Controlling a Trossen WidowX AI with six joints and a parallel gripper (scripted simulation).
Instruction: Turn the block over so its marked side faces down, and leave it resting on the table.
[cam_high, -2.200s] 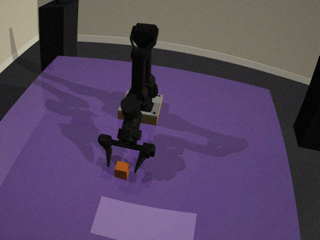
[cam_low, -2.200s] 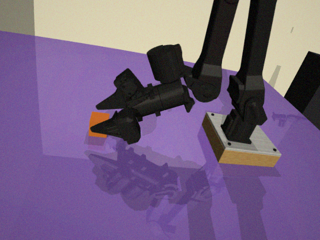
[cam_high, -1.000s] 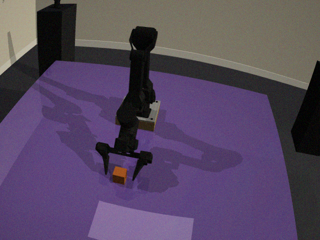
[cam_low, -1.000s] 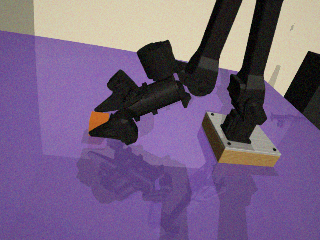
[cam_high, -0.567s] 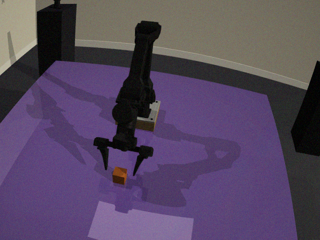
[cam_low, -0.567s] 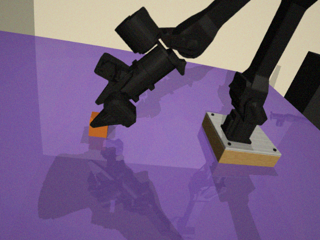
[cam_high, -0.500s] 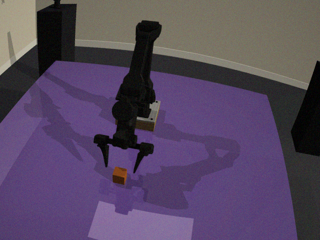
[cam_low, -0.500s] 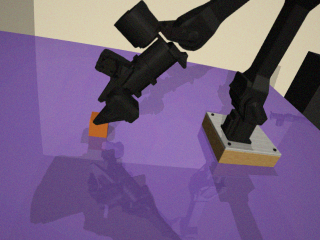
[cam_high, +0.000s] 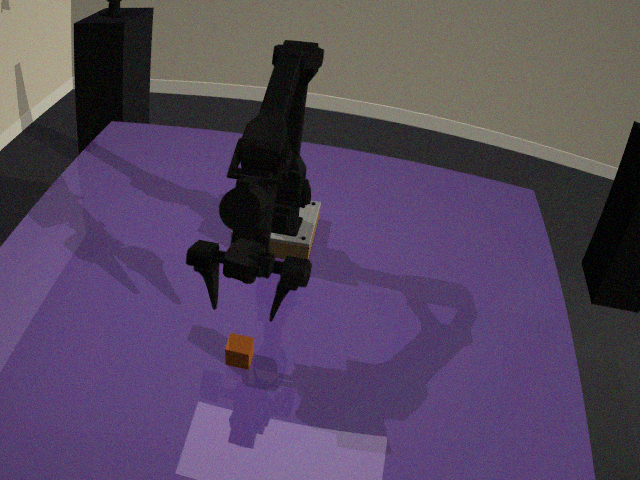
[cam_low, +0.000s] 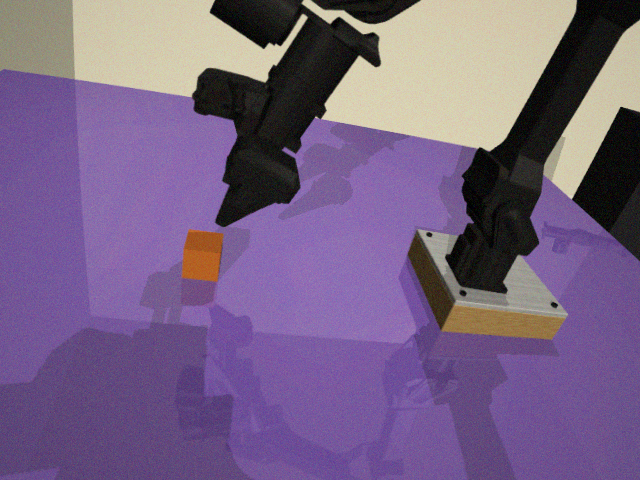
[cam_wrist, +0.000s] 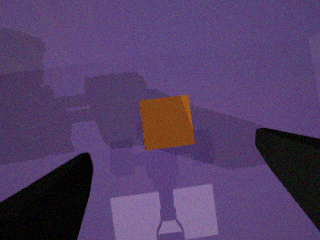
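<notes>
Now: gripper tip 10 mm short of the block and 70 mm above it.
</notes>
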